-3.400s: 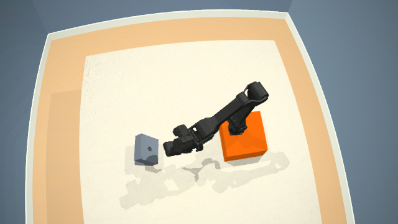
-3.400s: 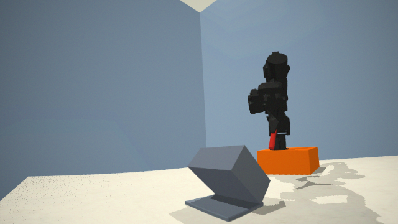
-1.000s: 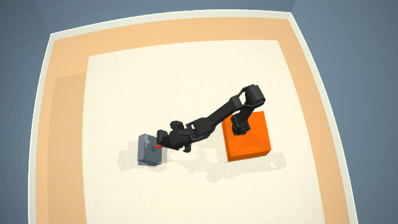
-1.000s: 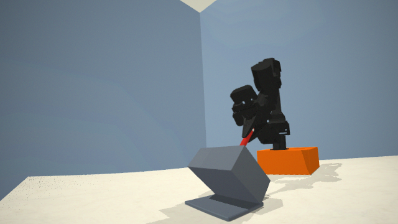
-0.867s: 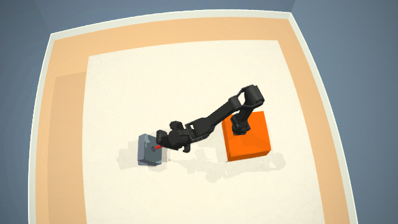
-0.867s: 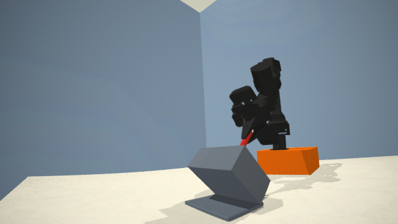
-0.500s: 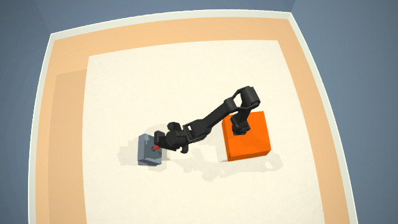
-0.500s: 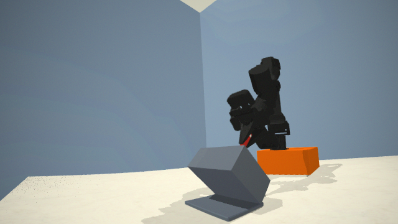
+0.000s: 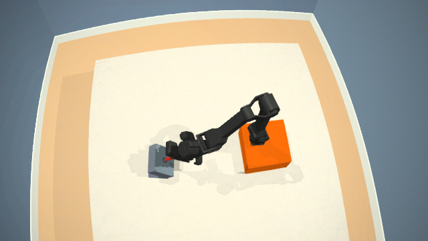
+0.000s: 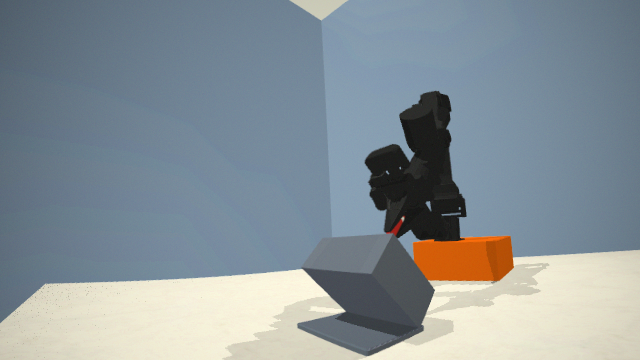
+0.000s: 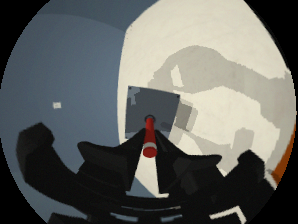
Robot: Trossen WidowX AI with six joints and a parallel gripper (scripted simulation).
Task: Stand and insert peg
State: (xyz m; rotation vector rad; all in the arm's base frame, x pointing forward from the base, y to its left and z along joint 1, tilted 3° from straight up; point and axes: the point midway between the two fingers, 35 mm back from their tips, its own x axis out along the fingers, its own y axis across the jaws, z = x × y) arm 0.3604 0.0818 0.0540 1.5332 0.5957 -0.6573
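The grey sloped panel is 50 mm ahead of my gripper tip and 60 mm below it. From my gripper tip the other things lie so: red peg 10 mm behind, 10 mm above; grey foot plate 70 mm ahead, 120 mm below.
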